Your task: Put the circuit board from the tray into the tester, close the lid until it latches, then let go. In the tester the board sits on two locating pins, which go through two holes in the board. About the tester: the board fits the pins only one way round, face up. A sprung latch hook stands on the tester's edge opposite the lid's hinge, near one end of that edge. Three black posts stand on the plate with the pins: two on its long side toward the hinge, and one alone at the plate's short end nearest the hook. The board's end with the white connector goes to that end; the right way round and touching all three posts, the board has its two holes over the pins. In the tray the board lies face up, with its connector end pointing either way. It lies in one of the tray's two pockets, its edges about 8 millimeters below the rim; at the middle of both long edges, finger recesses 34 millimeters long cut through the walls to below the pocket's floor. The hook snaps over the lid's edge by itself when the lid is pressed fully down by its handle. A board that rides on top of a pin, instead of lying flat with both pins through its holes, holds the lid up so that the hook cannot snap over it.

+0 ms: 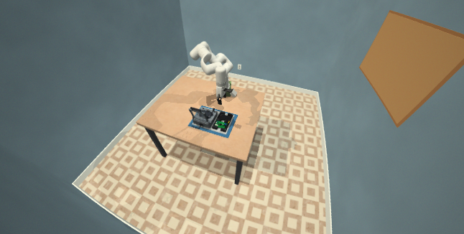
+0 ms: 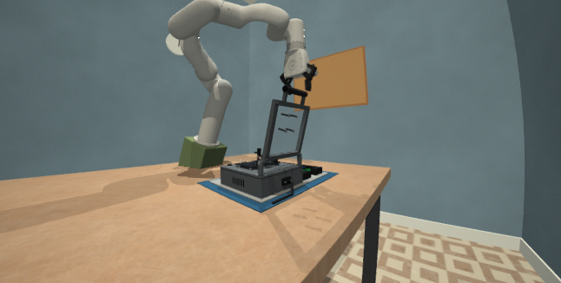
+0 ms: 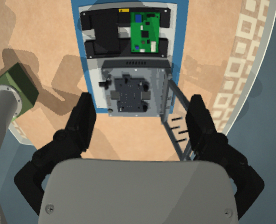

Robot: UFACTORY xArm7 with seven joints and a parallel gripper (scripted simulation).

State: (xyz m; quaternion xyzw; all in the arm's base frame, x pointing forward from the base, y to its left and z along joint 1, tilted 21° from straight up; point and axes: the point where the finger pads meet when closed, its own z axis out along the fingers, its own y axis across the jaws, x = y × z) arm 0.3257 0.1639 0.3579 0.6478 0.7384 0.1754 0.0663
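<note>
The green circuit board lies 30 cm below my hand, 1 cm to the right of it and 1 cm ahead of it. Round my hand: clear lid (17 cm to the right, 14 cm below, 12 cm ahead); grey tester (21 cm below, 14 cm to the right, 3 cm ahead).
</note>
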